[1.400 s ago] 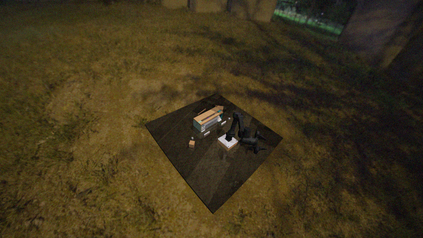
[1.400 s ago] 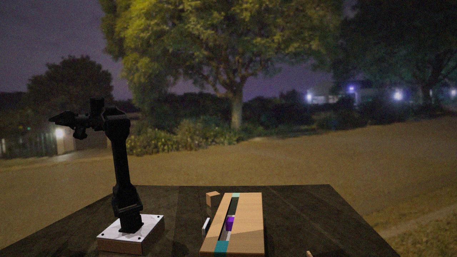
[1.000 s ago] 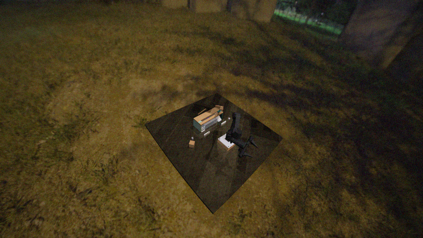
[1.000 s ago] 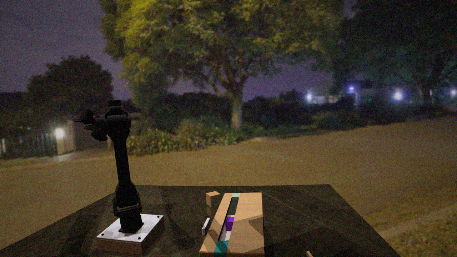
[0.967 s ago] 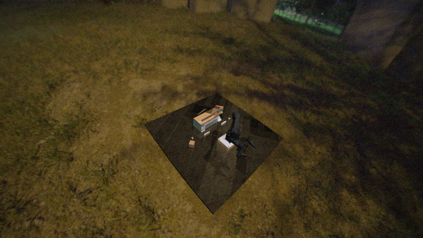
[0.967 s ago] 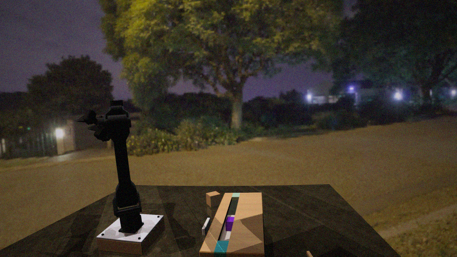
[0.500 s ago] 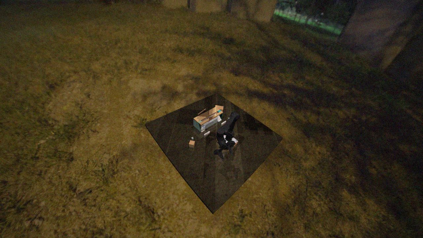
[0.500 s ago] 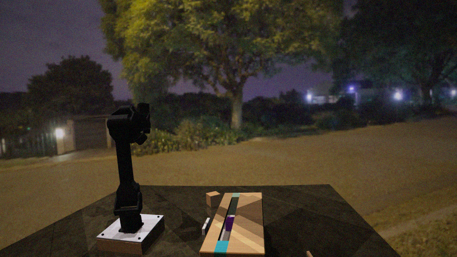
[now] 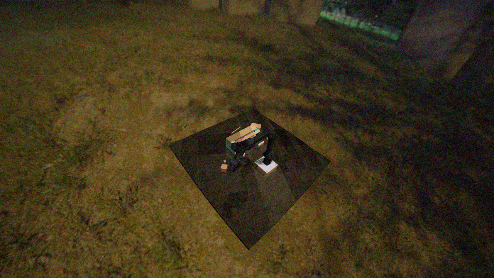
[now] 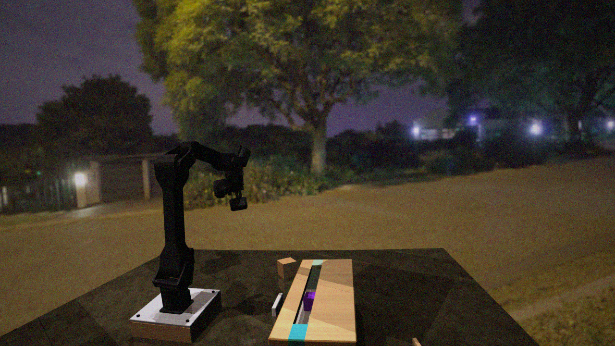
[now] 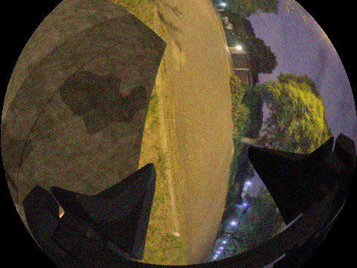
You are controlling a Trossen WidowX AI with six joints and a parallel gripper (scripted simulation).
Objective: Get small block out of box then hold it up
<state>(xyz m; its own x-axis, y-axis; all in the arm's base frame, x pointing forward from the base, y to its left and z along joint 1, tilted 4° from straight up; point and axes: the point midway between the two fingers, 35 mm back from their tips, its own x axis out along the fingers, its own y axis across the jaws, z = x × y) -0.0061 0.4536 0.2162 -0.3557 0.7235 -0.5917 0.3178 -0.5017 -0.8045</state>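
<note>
Now: the purple block 46 cm to the right of my gripper tip, 37 cm ahead of it and 20 cm below it. Round my gripper tip: tan block: 26 cm below, 22 cm ahead, 10 cm to the right; then box: 49 cm to the right, 36 cm ahead, 22 cm below.
</note>
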